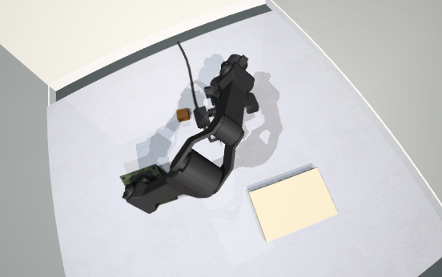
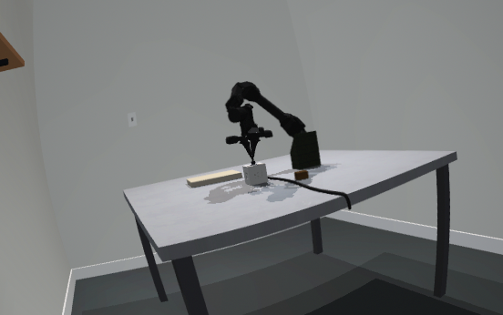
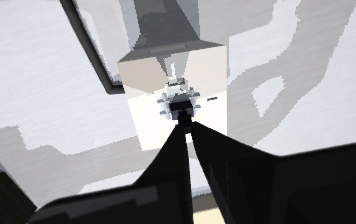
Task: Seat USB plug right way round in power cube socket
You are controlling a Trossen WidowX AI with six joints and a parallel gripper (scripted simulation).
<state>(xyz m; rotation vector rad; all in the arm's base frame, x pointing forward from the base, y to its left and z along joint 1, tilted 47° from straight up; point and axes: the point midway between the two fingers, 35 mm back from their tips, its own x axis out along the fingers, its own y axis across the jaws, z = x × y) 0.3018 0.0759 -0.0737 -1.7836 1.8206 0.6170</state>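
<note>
The black USB plug lies 20 mm below my gripper tip. From my gripper tip the other things lie so: brown block: 140 mm behind, 150 mm to the left, 90 mm below; flat beige board: 110 mm ahead, 300 mm to the right, 90 mm below.
</note>
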